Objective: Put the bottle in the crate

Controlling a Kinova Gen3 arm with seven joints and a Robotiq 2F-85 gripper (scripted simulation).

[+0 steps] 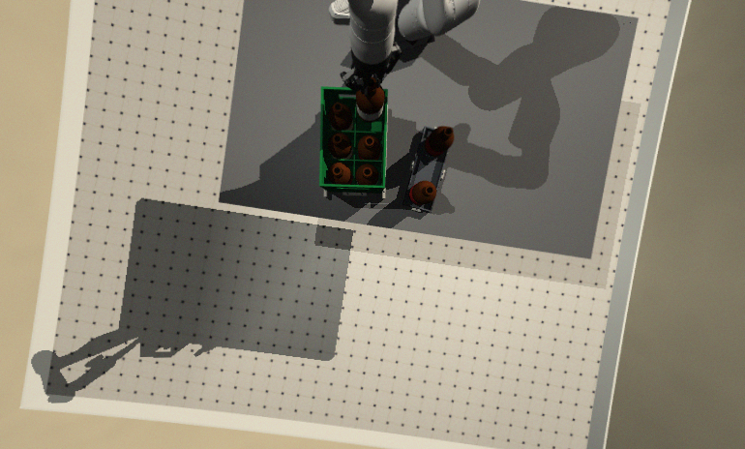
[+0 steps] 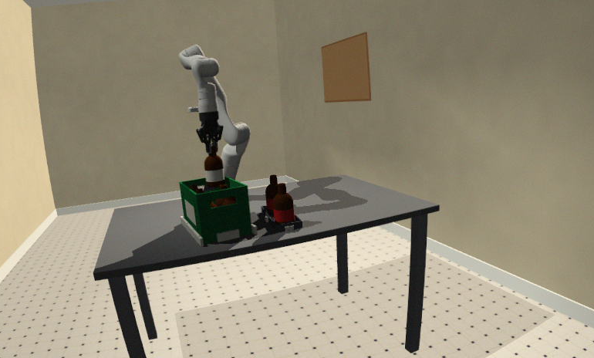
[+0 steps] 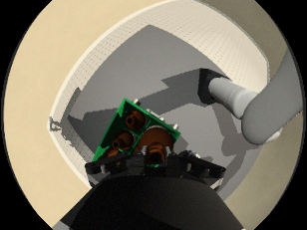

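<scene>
My hand is 100 mm short of the green crate, 10 mm to the left of it and 210 mm above it. From my hand the other things lie so: dark tray 50 mm ahead, 240 mm to the left, 280 mm below.
</scene>
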